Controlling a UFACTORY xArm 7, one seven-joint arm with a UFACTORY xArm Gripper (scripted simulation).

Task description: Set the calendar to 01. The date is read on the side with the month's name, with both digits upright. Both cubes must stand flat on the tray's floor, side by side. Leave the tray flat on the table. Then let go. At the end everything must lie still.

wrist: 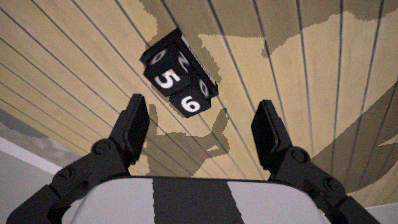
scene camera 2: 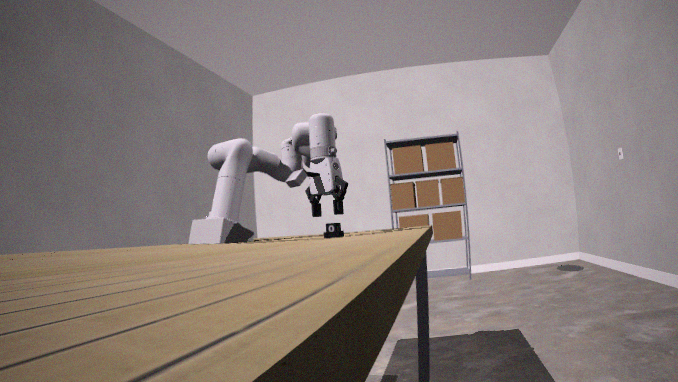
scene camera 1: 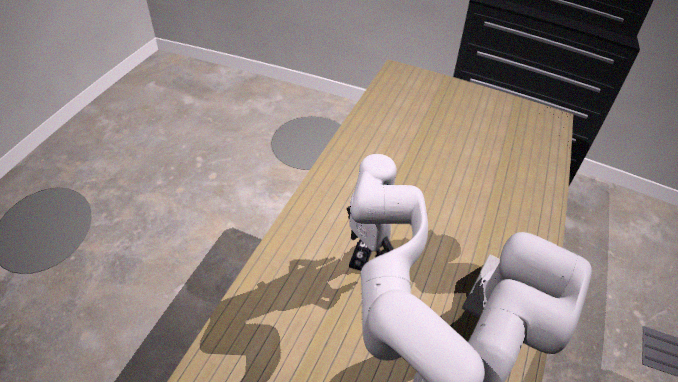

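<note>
You'd see the gripper point(scene camera 2: 327, 215) here, and the wrist view has the gripper too point(wrist: 201, 110), as does scene camera 1, with the gripper point(scene camera 1: 367, 249). There's also a cube point(wrist: 195, 98).
</note>
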